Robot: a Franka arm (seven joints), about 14 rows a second.
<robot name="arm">
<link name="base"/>
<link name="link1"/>
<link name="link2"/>
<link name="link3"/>
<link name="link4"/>
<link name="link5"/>
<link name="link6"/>
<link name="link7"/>
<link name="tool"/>
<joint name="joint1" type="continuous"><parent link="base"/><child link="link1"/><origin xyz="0 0 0.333" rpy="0 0 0"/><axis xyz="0 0 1"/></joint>
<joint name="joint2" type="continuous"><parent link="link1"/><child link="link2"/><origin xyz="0 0 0" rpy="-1.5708 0 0"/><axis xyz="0 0 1"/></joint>
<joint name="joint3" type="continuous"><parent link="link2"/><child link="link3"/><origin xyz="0 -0.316 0" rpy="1.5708 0 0"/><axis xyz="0 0 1"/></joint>
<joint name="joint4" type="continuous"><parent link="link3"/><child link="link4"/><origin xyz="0.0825 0 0" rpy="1.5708 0 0"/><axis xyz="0 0 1"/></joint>
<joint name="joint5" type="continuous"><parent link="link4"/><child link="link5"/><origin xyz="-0.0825 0.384 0" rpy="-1.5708 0 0"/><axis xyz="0 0 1"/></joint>
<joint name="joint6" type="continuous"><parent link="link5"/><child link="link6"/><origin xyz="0 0 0" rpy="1.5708 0 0"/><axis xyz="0 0 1"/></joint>
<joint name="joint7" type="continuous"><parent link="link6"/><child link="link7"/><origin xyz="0.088 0 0" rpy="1.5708 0 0"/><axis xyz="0 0 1"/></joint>
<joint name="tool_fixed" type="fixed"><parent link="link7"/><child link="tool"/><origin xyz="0 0 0.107" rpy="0 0 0"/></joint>
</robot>
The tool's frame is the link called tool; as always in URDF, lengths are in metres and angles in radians. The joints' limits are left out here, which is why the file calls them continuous.
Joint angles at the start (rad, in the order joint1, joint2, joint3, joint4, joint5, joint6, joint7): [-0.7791, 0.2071, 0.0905, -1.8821, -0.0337, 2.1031, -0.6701]
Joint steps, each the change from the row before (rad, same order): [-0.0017, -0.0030, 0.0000, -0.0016, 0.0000, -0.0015, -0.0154]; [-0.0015, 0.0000, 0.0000, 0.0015, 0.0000, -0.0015, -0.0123]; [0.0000, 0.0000, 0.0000, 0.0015, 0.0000, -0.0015, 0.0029]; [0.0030, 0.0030, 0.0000, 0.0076, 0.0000, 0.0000, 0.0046]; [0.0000, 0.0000, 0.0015, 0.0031, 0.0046, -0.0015, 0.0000]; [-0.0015, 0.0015, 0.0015, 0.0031, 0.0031, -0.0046, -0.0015]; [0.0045, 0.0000, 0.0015, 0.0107, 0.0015, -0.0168, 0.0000]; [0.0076, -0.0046, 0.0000, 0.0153, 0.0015, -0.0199, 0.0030]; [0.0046, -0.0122, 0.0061, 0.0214, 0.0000, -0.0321, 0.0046]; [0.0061, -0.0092, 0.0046, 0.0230, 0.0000, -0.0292, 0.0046]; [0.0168, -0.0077, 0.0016, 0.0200, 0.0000, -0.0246, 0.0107]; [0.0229, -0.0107, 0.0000, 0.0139, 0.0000, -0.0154, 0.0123]
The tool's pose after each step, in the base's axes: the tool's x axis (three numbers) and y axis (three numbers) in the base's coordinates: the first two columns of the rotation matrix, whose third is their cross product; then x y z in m. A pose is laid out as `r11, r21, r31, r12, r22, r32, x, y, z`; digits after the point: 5 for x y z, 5 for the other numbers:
0.99994, 0.01008, 0.00440, 0.01000, -0.99979, 0.01779, 0.46690, -0.39079, 0.40234
0.99977, 0.02083, 0.00417, 0.02076, -0.99962, 0.01786, 0.46644, -0.39162, 0.40290
0.99983, 0.01789, 0.00420, 0.01781, -0.99968, 0.01787, 0.46656, -0.39174, 0.40346
0.99984, 0.01617, 0.00796, 0.01600, -0.99966, 0.02064, 0.46914, -0.39161, 0.40517
0.99981, 0.01531, 0.01196, 0.01509, -0.99972, 0.01839, 0.47022, -0.39112, 0.40649
0.99982, 0.01515, 0.01166, 0.01498, -0.99979, 0.01411, 0.47049, -0.39126, 0.40663
0.99977, 0.02009, 0.00795, 0.02002, -0.99976, 0.00909, 0.47319, -0.38885, 0.41012
0.99968, 0.02366, 0.00838, 0.02359, -0.99969, 0.00852, 0.47669, -0.38575, 0.41831
0.99953, 0.02919, 0.00943, 0.02910, -0.99953, 0.00971, 0.48042, -0.38072, 0.43302
0.99933, 0.03474, 0.01159, 0.03460, -0.99933, 0.01187, 0.48449, -0.37594, 0.44696
0.99902, 0.04200, 0.01365, 0.04181, -0.99902, 0.01426, 0.49124, -0.36710, 0.45899
0.99842, 0.05240, 0.02024, 0.05198, -0.99843, 0.02071, 0.49894, -0.35534, 0.47077

